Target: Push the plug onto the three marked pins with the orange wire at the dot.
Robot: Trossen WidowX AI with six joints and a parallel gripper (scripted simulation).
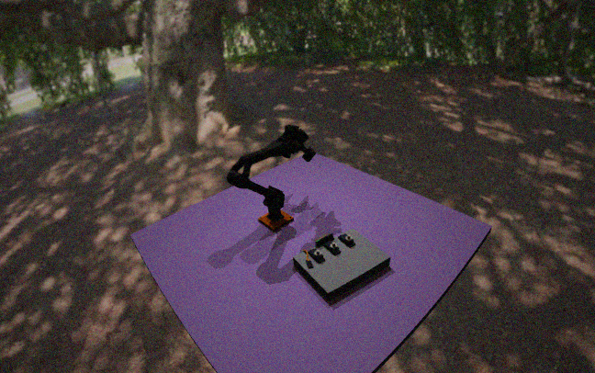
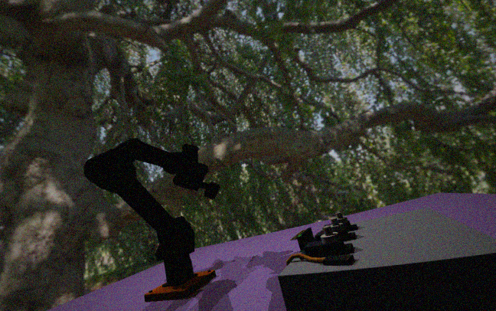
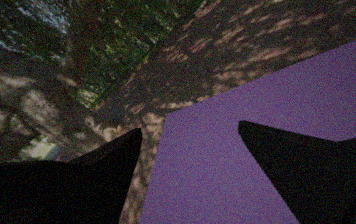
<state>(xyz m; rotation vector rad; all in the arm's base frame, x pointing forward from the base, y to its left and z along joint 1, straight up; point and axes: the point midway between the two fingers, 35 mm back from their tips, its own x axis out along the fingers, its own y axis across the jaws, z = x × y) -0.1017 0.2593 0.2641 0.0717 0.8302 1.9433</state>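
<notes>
Right now my gripper tip is 45 cm short of the bright green band, 29 cm to the left of it and 20 cm above it. Also, from my gripper tip: black servo motor 51 cm ahead, 26 cm to the right, 22 cm below; grey printed holder 61 cm ahead, 27 cm to the right, 25 cm below.
</notes>
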